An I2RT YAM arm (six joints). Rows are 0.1 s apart.
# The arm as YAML. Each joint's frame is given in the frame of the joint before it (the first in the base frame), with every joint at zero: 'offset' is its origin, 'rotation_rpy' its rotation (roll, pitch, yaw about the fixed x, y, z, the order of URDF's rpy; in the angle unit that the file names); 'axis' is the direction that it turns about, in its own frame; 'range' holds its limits. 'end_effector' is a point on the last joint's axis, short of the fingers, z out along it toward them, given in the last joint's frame.
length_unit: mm
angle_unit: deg
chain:
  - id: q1
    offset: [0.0, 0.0, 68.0]
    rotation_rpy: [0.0, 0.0, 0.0]
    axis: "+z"
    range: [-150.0, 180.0]
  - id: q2
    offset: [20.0, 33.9, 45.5]
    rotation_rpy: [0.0, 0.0, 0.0]
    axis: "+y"
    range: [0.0, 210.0]
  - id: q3
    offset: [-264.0, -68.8, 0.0]
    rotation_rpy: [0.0, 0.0, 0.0]
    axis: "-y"
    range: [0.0, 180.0]
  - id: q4
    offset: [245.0, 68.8, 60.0]
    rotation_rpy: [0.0, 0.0, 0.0]
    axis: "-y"
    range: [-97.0, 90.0]
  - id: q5
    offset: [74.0, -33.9, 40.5]
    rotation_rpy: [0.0, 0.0, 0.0]
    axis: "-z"
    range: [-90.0, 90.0]
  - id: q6
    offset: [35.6, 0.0, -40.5]
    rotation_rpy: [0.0, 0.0, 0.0]
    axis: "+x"
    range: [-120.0, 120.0]
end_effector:
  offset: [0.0, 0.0, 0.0]
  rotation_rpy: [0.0, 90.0, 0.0]
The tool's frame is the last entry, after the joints.
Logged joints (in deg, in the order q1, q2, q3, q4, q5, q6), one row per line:
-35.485, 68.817, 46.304, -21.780, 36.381, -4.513
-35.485, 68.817, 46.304, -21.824, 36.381, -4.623
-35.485, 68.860, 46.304, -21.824, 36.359, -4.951
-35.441, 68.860, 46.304, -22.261, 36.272, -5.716
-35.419, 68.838, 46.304, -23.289, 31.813, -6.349
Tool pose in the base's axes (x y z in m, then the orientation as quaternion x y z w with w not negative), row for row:
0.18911, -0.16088, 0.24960, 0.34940, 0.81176, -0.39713, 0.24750
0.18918, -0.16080, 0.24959, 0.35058, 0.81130, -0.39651, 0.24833
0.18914, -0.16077, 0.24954, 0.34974, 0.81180, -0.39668, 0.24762
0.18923, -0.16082, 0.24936, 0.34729, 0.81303, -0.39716, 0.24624
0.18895, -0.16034, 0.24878, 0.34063, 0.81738, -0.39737, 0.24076
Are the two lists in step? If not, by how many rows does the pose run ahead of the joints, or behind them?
The pose runs 1 row behind the joints: the pose in row i belongs to the joints in row i - 1.
